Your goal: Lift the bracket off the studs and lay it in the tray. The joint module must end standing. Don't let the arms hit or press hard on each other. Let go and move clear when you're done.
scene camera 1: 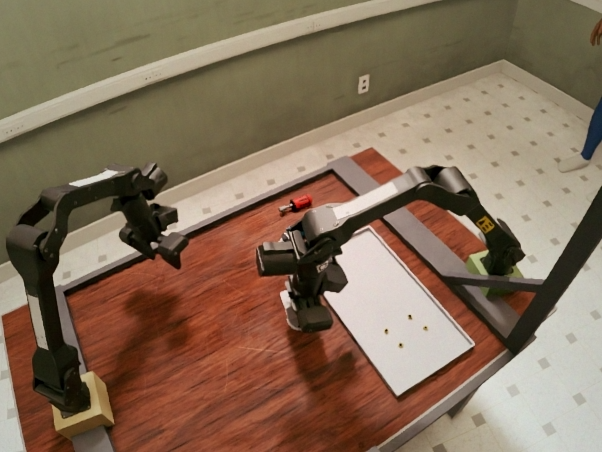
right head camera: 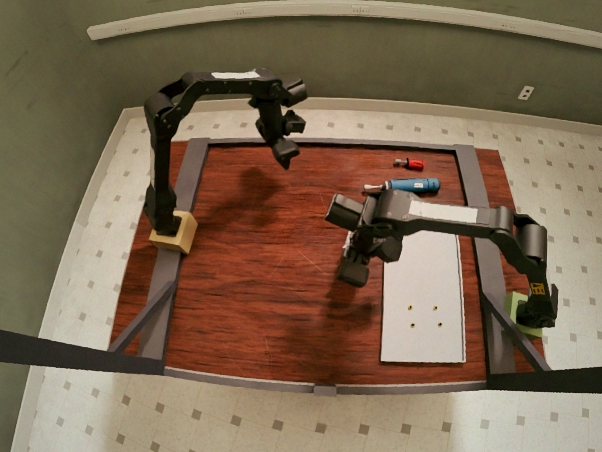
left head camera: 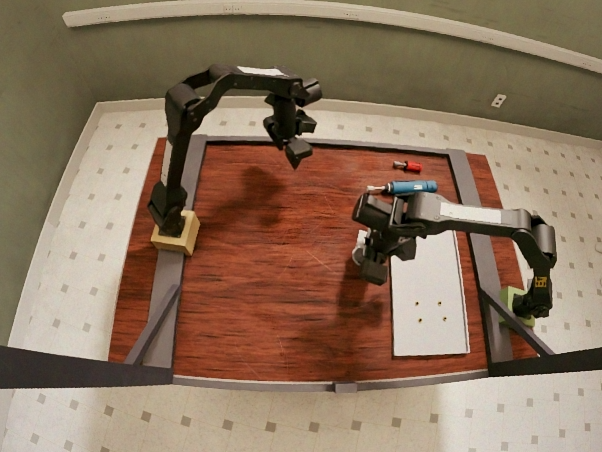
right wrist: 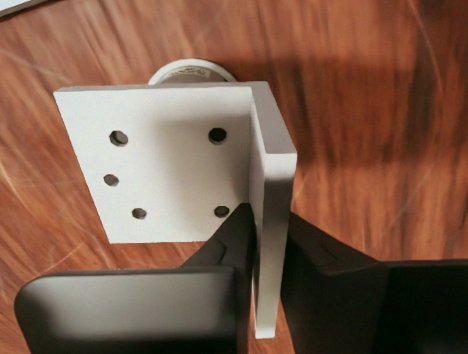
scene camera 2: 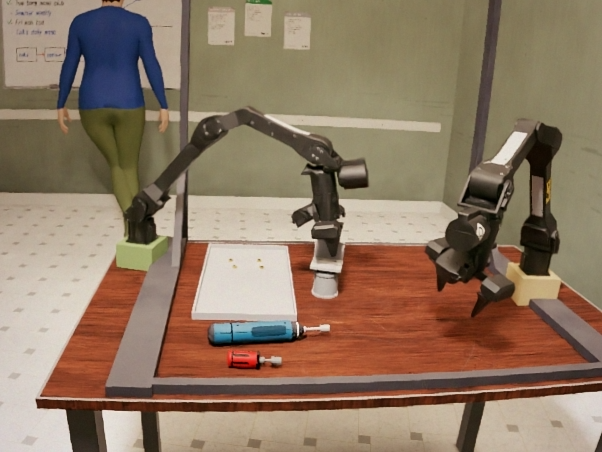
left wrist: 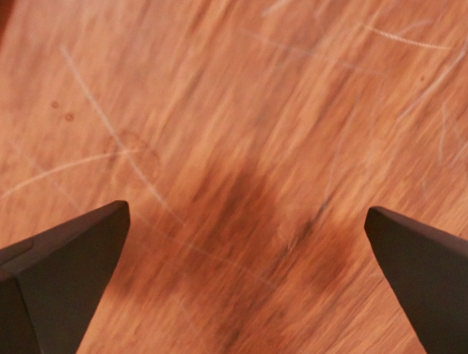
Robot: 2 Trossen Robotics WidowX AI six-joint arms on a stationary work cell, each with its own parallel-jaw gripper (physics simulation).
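Frame: origin at the left arm's base, x right, y ahead, z up, level; metres.
Where they show: left gripper, between the fingertips: [scene camera 1: 166, 263] [left head camera: 287, 159] [scene camera 2: 455, 303] [left wrist: 249, 214]; right gripper, between the fingertips: [scene camera 1: 297, 312] [right head camera: 351, 254] [left head camera: 364, 254] [right wrist: 257, 213] [scene camera 2: 333, 255]; left arm's base, origin of its link: [scene camera 1: 74, 400] [right head camera: 169, 225] [left head camera: 172, 225] [scene camera 2: 534, 271]; right arm's base, origin of its link: [scene camera 1: 496, 265] [right head camera: 527, 314] [left head camera: 521, 306] [scene camera 2: 141, 239].
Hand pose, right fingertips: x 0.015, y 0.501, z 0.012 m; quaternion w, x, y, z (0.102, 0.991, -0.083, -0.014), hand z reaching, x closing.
Note:
Things, the pixels of their top centre, and the offset from my right fingertips.
- joint module, centre of its top: [right wrist: 175, 176] [scene camera 2: 327, 263] dx -0.030, dy +0.017, dz -0.009 m
- white tray, centre of its top: [scene camera 1: 382, 299] [scene camera 2: 246, 274] [right head camera: 424, 281] [left head camera: 428, 278] dx +0.023, dy +0.207, dz -0.068 m
- blue power screwdriver, centre of its top: [scene camera 2: 270, 322] [right head camera: 404, 181] [left head camera: 405, 183] dx -0.265, dy +0.139, dz -0.043 m
- red screwdriver, centre of its top: [scene camera 2: 254, 352] [scene camera 1: 294, 200] [right head camera: 410, 160] [left head camera: 409, 162] dx -0.361, dy +0.162, dz -0.054 m
The light grey L-shaped bracket [scene camera 2: 327, 264] [right wrist: 175, 160] is level above the joint module [scene camera 2: 325, 286] [right wrist: 190, 73], which stands upright on the table. No studs stick up through the bracket's holes in the right wrist view; dark shapes show inside some holes. Any gap under the plate is too small to tell. My right gripper [right wrist: 257, 213] is shut on the bracket's upright flange, one finger on each side. My left gripper [left wrist: 249, 214] [scene camera 2: 456, 302] is open and empty, high over the table and well away from the bracket. The white tray [left head camera: 430, 345] [scene camera 1: 400, 385] [scene camera 2: 245, 316] lies beside the module.
Several small brass-coloured pieces [left head camera: 439, 303] sit in the tray. A blue power screwdriver [left head camera: 412, 187] [scene camera 2: 260, 332] and a red screwdriver [left head camera: 414, 166] [scene camera 2: 243, 359] lie beyond the tray's far end. Grey frame beams [left head camera: 477, 200] edge the table. The arms are far apart.

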